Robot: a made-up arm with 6 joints.
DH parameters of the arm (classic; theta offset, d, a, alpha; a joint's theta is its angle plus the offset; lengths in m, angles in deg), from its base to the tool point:
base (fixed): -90 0.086 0 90
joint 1: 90 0.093 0.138 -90
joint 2: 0 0.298 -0.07 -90
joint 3: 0 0.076 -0.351 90
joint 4: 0 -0.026 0.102 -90
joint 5: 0 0.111 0.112 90
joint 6: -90 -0.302 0.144 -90
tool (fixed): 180 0.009 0 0
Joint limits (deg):
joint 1: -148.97..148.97
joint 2: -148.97..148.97
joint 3: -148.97..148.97
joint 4: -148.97..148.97
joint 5: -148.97..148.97
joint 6: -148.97..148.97
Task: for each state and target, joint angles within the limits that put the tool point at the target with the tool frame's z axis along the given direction. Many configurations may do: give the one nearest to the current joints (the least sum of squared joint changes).
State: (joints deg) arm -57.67 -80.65 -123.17 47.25 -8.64 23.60
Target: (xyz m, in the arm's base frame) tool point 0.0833 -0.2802 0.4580 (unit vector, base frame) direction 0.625 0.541 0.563
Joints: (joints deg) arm -66.74 -28.35 -89.04 40.84 -33.88 -8.89
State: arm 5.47 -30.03 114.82 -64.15 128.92 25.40
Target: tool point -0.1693 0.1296 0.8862 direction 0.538 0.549 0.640
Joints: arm -36.63 -38.71 141.30 -44.39 129.86 7.35
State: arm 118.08 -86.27 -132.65 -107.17 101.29 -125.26
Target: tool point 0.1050 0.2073 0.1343 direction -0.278 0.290 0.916
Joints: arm 76.31 -73.70 -113.46 -111.01 134.73 -86.28
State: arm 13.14 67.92 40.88 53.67 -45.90 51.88
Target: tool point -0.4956 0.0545 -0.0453 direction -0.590 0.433 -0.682
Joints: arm -17.88 114.02 -5.97 69.11 -15.30 31.70
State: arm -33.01 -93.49 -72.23 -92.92 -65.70 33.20
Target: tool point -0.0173 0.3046 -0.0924 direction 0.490 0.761 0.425
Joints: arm -51.71 -47.90 -67.25 -88.86 -94.72 31.13
